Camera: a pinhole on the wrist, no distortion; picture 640 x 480 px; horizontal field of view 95.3 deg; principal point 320.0 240.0 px. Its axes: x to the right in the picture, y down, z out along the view. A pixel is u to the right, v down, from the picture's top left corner.
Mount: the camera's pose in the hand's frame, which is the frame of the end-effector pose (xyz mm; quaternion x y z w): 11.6 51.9 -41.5 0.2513 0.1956 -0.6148 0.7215
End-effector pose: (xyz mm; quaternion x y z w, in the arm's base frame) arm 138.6 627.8 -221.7 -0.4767 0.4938 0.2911 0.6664
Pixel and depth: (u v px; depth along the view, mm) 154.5 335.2 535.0
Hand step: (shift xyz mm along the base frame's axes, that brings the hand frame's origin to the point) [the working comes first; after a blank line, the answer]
In the camera's frame: -303.6 174.6 535.0

272.9 526.8 -73.3
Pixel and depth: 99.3 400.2 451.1
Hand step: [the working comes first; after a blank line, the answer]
In the camera's frame: -341.3 247.8 451.1

206.2 521.7 -170.0
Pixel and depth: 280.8 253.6 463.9
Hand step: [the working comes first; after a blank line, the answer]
In the camera's frame: -62.3 21.6 463.9

294.8 272.4 73.1
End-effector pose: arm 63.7 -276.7 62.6 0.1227 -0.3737 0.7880 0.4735
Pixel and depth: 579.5 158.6 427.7
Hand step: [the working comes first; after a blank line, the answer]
In the camera's frame: 380.5 -119.4 427.7

454.4 64.2 257.9
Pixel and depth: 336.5 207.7 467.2
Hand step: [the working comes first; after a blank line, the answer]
In the camera's frame: 26.4 -51.7 467.2

190.4 -179.1 308.8
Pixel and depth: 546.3 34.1 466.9
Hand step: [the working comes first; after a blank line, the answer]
In the camera's frame: 362.2 -329.6 466.9

590.5 -76.4 169.7
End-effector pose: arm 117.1 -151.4 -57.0 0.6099 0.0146 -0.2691 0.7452
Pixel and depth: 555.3 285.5 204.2
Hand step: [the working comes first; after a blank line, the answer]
In the camera's frame: 164.7 31.9 204.2

-35.6 -72.4 -193.7
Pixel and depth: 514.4 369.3 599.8
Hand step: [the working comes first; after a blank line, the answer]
In the camera's frame: 399.7 265.9 599.8

-42.8 -403.8 -589.4
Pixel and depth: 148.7 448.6 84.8
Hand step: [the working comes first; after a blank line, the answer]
In the camera's frame: -49.8 60.6 84.8

52.4 -75.8 37.3
